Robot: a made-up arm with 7 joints.
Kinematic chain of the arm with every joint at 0, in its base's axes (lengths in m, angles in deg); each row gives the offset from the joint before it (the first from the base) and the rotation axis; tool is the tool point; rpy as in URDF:
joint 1: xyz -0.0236 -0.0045 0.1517 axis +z
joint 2: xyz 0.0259 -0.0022 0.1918 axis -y
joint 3: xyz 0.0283 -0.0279 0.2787 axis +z
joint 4: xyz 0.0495 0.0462 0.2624 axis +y
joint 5: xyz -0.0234 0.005 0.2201 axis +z
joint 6: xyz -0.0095 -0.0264 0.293 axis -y
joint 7: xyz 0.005 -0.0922 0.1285 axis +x
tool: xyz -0.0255 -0.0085 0.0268 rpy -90 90 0
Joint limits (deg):
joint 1: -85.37..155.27
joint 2: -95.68..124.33
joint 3: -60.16..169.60
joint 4: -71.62..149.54
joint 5: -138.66..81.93
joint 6: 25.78..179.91
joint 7: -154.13..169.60
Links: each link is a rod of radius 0.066 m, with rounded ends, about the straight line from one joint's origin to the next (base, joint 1, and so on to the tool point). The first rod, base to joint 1, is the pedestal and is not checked.
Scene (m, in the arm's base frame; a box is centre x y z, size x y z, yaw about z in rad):
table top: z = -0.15
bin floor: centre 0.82 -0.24 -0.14 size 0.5 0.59 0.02 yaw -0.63
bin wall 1: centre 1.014 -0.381 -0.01 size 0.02 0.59 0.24 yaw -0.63
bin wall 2: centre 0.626 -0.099 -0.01 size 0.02 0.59 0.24 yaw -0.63
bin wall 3: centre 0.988 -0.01 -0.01 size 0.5 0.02 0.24 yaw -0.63
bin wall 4: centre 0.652 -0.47 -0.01 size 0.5 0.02 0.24 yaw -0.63
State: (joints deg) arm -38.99 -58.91 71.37 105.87 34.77 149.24 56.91
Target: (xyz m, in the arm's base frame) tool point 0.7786 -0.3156 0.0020
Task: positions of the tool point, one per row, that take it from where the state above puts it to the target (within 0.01 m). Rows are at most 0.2 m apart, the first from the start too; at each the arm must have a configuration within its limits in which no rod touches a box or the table.
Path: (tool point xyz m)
1: 0.6903 -0.1479 0.2473
2: 0.7533 -0.2304 0.1307
3: 0.7786 -0.3157 0.0020

